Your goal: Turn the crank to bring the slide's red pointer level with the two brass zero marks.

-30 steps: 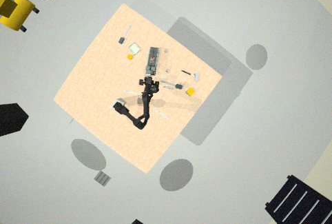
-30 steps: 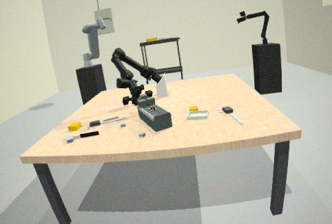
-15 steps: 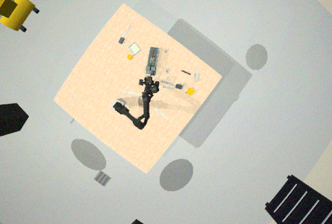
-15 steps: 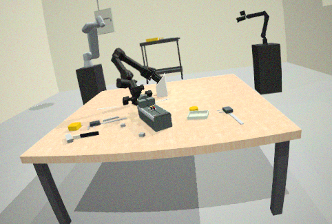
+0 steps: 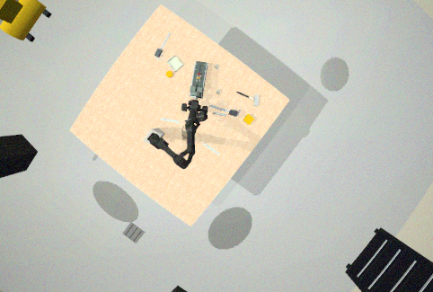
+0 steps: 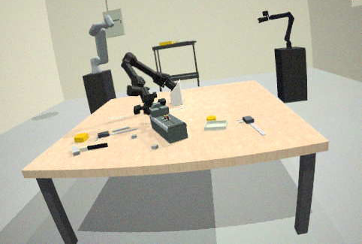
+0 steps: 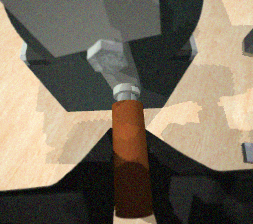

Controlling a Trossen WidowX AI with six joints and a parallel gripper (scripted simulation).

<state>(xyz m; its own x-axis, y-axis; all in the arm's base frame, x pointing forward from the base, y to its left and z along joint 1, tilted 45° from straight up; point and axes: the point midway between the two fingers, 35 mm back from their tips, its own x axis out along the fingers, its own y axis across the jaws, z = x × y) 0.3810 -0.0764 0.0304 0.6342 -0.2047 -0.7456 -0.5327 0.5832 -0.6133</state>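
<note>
Right now the crank is 40 mm above my gripper tip. The rest, counted from my gripper tip: red pointer (160 mm ahead, 110 mm to the left, 50 mm above); then brown crank handle (10 mm behind, 10 mm to the right, 30 mm above); then yellow disc (30 mm ahead, 300 mm to the left, 20 mm below).
</note>
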